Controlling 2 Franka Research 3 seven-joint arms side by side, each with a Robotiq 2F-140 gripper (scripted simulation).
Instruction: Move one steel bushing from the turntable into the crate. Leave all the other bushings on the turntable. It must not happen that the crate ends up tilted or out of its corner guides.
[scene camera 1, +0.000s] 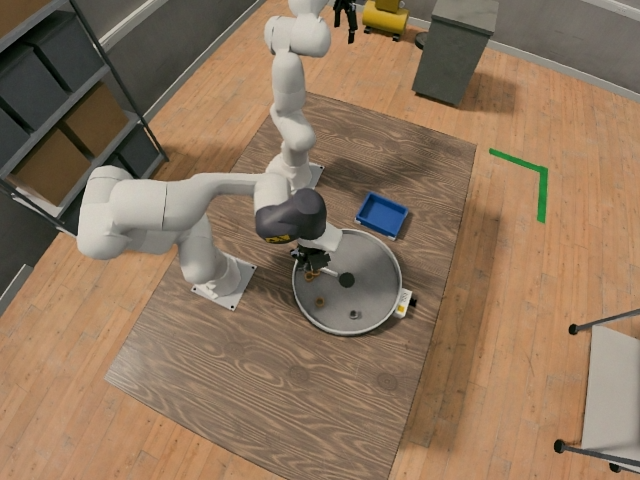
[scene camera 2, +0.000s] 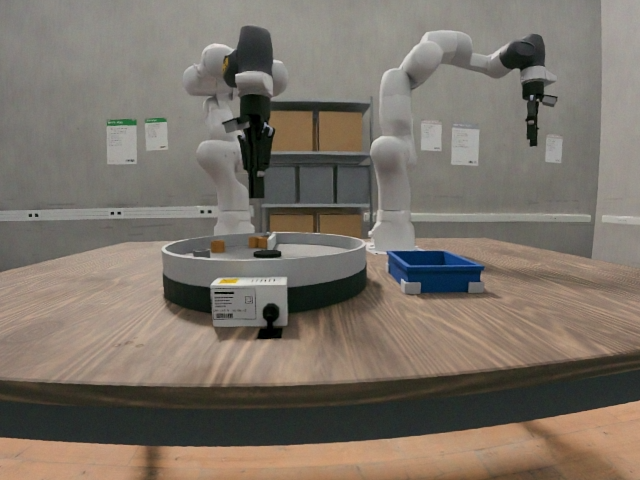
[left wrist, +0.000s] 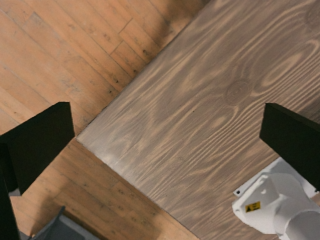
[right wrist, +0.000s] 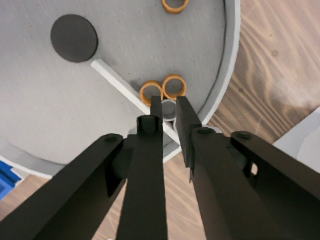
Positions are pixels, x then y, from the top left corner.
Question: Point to a blue crate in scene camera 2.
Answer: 433, 279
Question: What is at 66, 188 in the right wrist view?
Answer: The right gripper.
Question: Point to the left gripper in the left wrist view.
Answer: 168, 119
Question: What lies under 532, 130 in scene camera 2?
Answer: The left gripper.
